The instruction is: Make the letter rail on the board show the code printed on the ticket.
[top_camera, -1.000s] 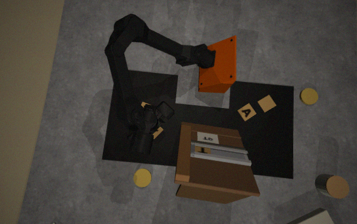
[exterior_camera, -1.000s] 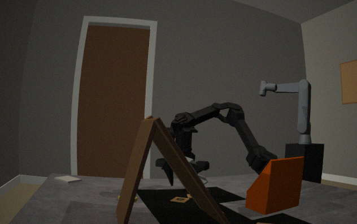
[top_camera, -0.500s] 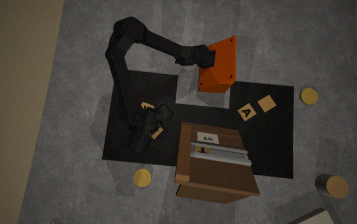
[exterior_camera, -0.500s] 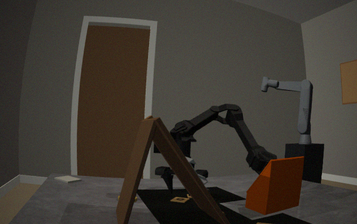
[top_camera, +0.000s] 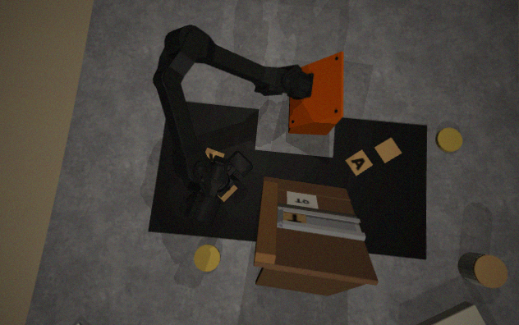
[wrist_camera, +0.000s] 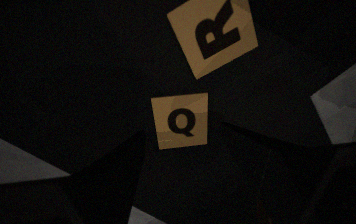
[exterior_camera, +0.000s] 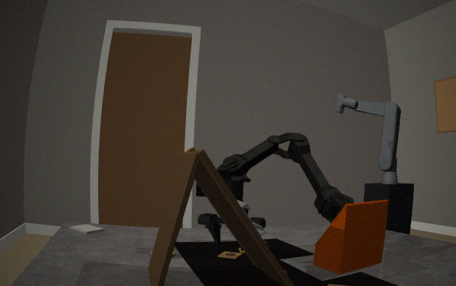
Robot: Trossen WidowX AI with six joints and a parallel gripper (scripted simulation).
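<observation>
The q tile is 20 mm below my gripper tip. From my gripper tip the other things lie so: black mat 90 mm behind, 190 mm to the left, 20 mm below; then white ticket 20 mm ahead, 220 mm to the left, 70 mm above.
</observation>
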